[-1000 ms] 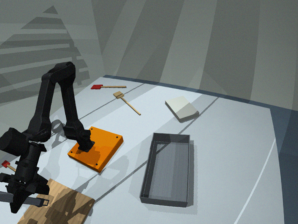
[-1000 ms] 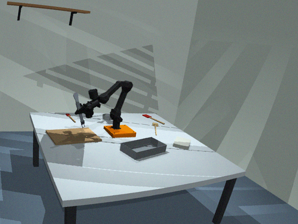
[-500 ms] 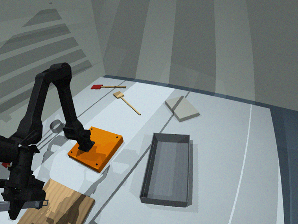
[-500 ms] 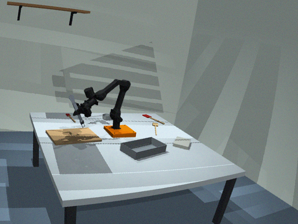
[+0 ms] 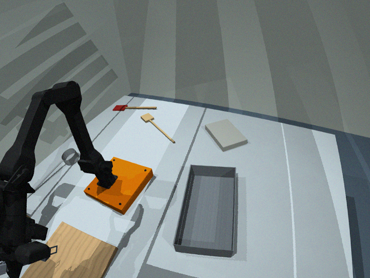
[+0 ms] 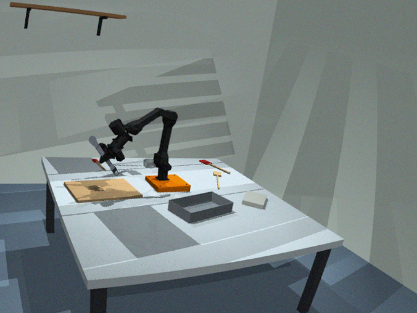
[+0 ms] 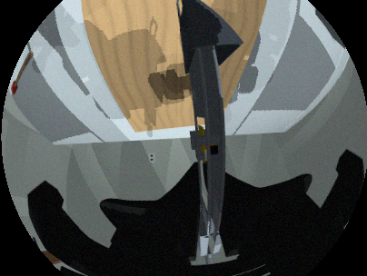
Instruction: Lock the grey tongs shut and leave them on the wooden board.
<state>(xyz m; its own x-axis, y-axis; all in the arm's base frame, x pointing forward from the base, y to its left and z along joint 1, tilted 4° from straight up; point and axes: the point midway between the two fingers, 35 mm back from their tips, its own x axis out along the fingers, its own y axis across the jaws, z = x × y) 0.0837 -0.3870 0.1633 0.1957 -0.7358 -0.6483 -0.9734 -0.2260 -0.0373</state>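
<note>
Right now the wooden board is 1 cm behind my gripper tip, 3 cm to the left of it and 15 cm below it. The rest, counted from my gripper tip: beige block 25 cm ahead, 84 cm to the left, 14 cm below; roasting tin 30 cm ahead, 45 cm to the left, 13 cm below; red spatula 35 cm behind, 94 cm to the left, 15 cm below.
</note>
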